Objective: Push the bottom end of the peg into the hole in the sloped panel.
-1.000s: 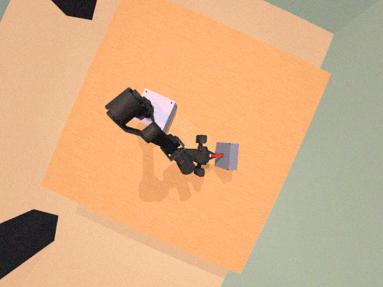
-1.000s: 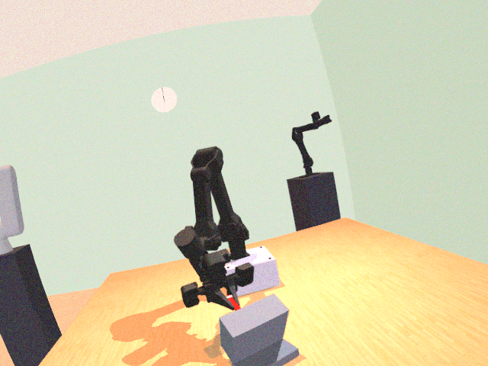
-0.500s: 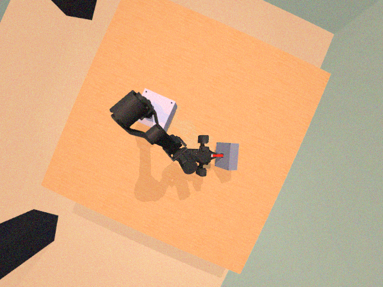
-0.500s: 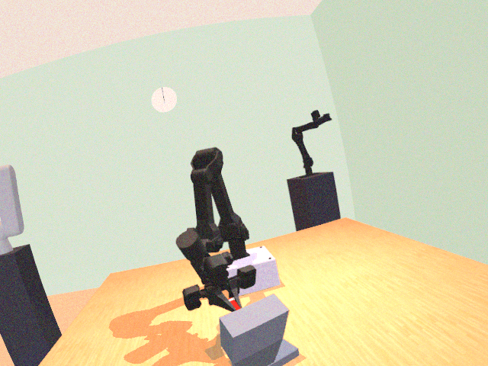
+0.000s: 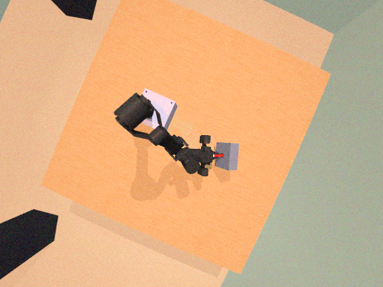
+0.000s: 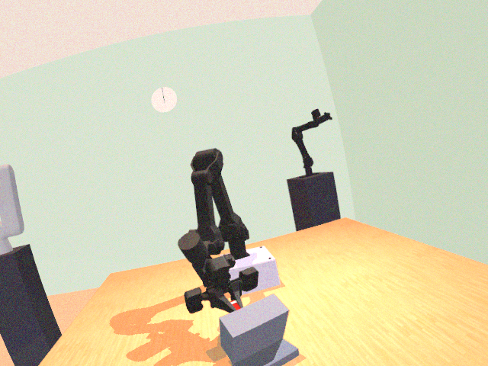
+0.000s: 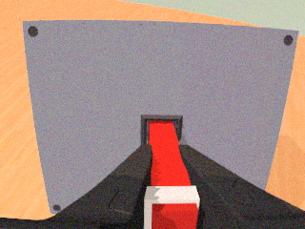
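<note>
Now: gripper tip 40 mm short of the grey sloped panel, 20 mm above it and 10 mm to the right of it. From my gripper tip the other things lie so: red square peg (20 mm behind, 10 mm above).
</note>
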